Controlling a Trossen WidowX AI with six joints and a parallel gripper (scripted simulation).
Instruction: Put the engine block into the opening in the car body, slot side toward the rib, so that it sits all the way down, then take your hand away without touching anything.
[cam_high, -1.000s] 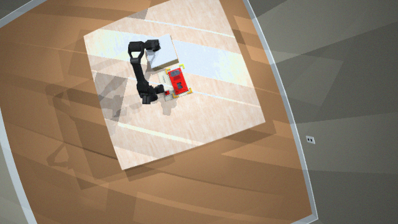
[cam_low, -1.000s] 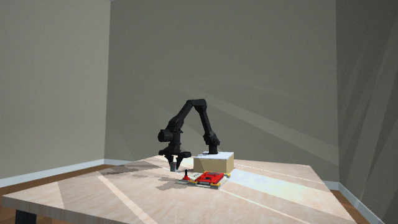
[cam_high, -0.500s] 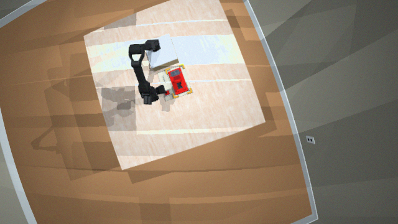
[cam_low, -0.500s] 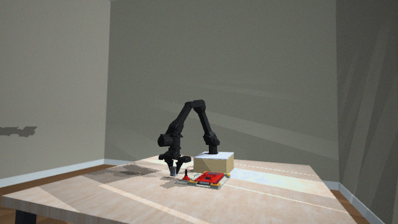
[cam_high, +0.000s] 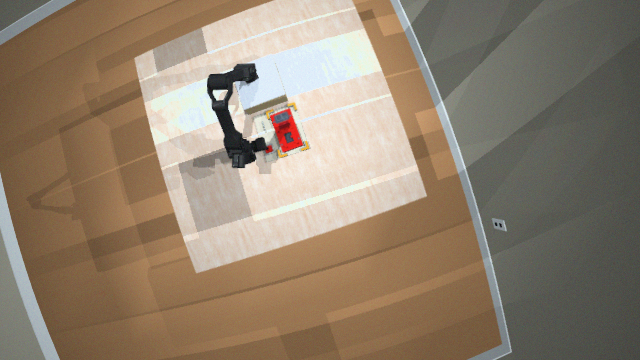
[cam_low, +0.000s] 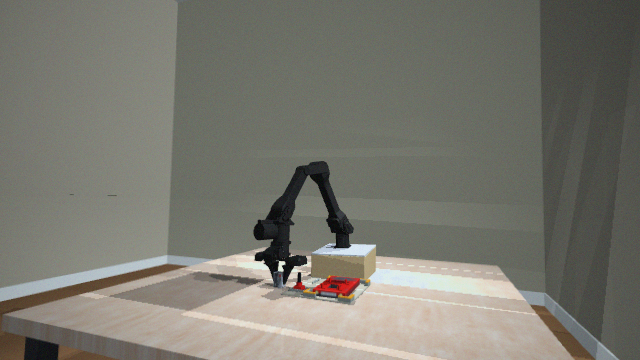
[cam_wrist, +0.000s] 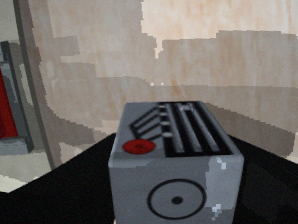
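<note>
My gripper tip is now 10 mm below the grey engine block. Also, from my gripper tip: black upright pin: 80 mm to the left, 30 mm ahead, 20 mm above.
</note>
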